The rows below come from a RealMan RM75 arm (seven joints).
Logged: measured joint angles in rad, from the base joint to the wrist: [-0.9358, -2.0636, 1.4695, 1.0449, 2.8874, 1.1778, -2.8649]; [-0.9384, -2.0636, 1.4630, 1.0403, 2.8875, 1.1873, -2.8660]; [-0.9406, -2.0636, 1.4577, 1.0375, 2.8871, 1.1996, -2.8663]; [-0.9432, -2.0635, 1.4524, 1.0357, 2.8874, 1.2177, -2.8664]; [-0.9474, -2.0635, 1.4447, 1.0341, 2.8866, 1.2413, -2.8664]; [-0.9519, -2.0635, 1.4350, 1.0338, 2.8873, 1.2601, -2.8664]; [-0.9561, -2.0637, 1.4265, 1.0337, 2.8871, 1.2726, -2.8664]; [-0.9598, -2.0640, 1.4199, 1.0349, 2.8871, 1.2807, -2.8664]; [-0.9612, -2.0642, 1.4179, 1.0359, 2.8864, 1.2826, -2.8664]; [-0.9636, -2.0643, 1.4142, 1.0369, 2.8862, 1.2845, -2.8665]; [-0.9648, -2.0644, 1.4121, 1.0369, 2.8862, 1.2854, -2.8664]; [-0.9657, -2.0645, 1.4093, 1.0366, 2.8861, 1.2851, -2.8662]
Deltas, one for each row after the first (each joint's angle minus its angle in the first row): [-0.0026, 0.0000, -0.0065, -0.0046, 0.0001, 0.0095, -0.0011]; [-0.0048, 0.0000, -0.0118, -0.0074, -0.0003, 0.0218, -0.0014]; [-0.0074, 0.0001, -0.0171, -0.0092, 0.0000, 0.0399, -0.0015]; [-0.0116, 0.0001, -0.0248, -0.0108, -0.0008, 0.0635, -0.0015]; [-0.0161, 0.0001, -0.0345, -0.0111, -0.0001, 0.0823, -0.0015]; [-0.0203, -0.0001, -0.0430, -0.0112, -0.0003, 0.0948, -0.0015]; [-0.0240, -0.0004, -0.0496, -0.0100, -0.0003, 0.1029, -0.0015]; [-0.0254, -0.0006, -0.0516, -0.0090, -0.0010, 0.1048, -0.0015]; [-0.0278, -0.0007, -0.0553, -0.0080, -0.0012, 0.1067, -0.0016]; [-0.0290, -0.0008, -0.0574, -0.0080, -0.0012, 0.1076, -0.0015]; [-0.0299, -0.0009, -0.0602, -0.0083, -0.0013, 0.1073, -0.0013]
